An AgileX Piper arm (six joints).
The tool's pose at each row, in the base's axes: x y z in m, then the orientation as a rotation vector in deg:
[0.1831, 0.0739, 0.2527, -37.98, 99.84, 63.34]
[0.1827, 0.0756, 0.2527, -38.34, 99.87, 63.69]
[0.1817, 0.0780, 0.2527, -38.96, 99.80, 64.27]
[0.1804, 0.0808, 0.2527, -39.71, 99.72, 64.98]
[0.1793, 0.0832, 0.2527, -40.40, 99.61, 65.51]
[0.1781, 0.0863, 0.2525, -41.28, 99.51, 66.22]
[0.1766, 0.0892, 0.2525, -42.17, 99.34, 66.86]
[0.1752, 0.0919, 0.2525, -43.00, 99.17, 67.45]
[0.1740, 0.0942, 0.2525, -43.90, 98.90, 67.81]
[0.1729, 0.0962, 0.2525, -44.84, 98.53, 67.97]
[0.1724, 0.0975, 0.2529, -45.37, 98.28, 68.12]
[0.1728, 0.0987, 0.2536, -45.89, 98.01, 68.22]
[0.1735, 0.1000, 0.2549, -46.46, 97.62, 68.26]
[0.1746, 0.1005, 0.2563, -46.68, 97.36, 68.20]
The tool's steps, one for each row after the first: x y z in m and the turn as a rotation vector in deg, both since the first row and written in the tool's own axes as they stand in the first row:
[0.0002, 0.0011, 0.0014, -0.39, 0.22, 0.03]
[0.0007, 0.0030, 0.0031, -1.07, 0.51, 0.01]
[0.0014, 0.0053, 0.0050, -1.89, 0.87, 0.01]
[0.0019, 0.0072, 0.0067, -2.57, 1.17, -0.08]
[0.0027, 0.0095, 0.0090, -3.46, 1.58, -0.16]
[0.0035, 0.0120, 0.0110, -4.31, 1.95, -0.31]
[0.0041, 0.0143, 0.0128, -5.11, 2.29, -0.45]
[0.0047, 0.0163, 0.0143, -5.80, 2.58, -0.79]
[0.0053, 0.0181, 0.0157, -6.41, 2.81, -1.31]
[0.0052, 0.0193, 0.0165, -6.80, 2.91, -1.59]
[0.0044, 0.0198, 0.0177, -7.15, 3.00, -1.90]
[0.0030, 0.0203, 0.0189, -7.52, 3.01, -2.32]
[0.0013, 0.0202, 0.0196, -7.64, 2.93, -2.57]

